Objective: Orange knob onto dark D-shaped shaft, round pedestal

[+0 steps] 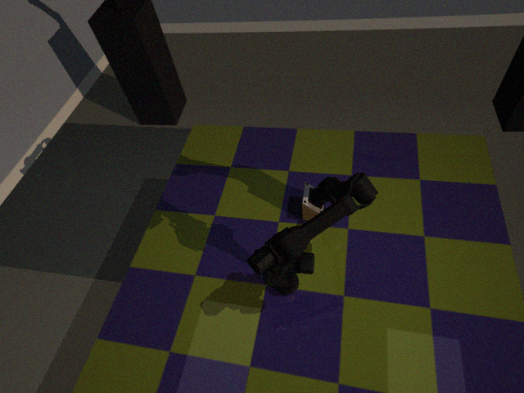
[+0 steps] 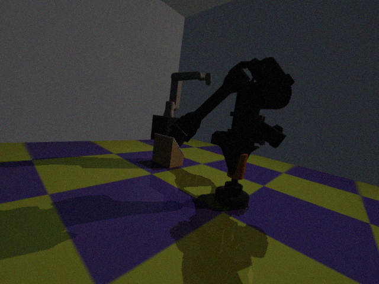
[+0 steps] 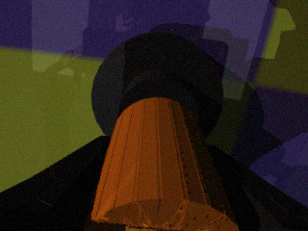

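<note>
My gripper tip is now 2 cm below the orange knob. The rest, counted from my gripper tip: dark pedestal: 4 cm below.
</note>
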